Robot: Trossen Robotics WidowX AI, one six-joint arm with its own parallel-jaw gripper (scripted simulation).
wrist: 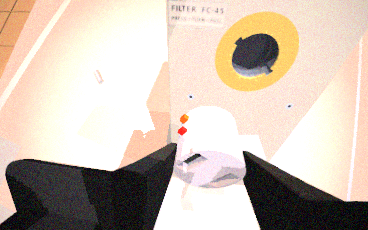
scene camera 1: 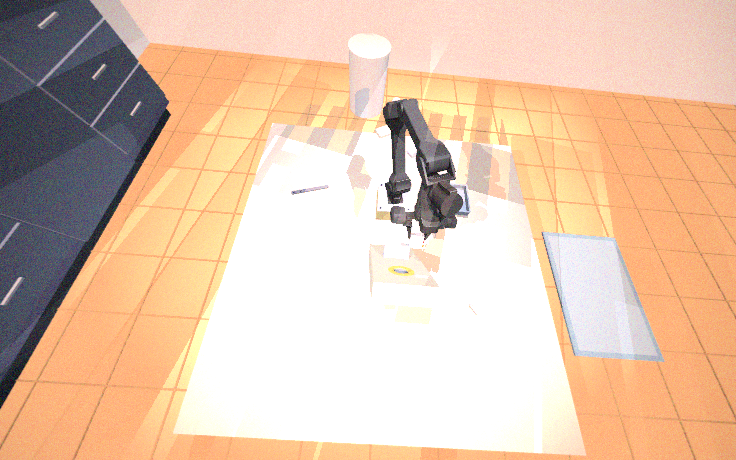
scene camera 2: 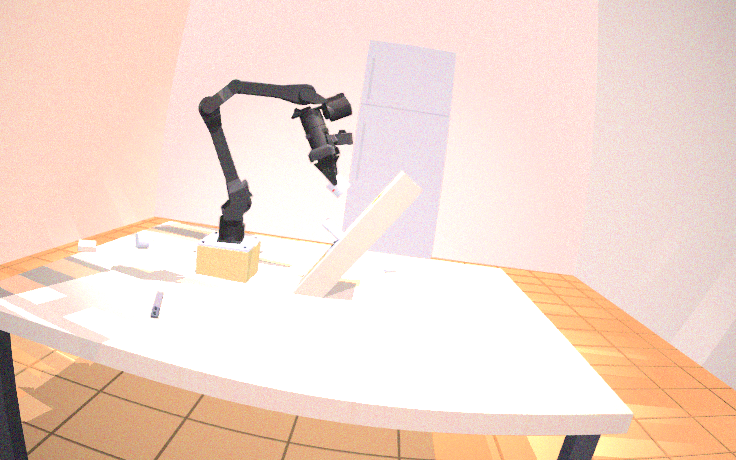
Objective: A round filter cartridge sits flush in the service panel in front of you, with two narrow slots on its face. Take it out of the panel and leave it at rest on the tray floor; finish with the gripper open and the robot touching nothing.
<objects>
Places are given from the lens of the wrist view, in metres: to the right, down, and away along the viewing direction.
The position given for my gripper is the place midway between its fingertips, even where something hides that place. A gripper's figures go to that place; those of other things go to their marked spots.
my gripper (wrist: pixel 208 152): 0.02, 0.03, 0.10
round white filter cartridge (wrist: pixel 209 154): 0.01, 0.02, 0.08
cream service panel (wrist: pixel 267 71): 0.09, -0.05, 0.16
The marked spots on the cream service panel and the round white filter cartridge are 0.14 m apart.
</objects>
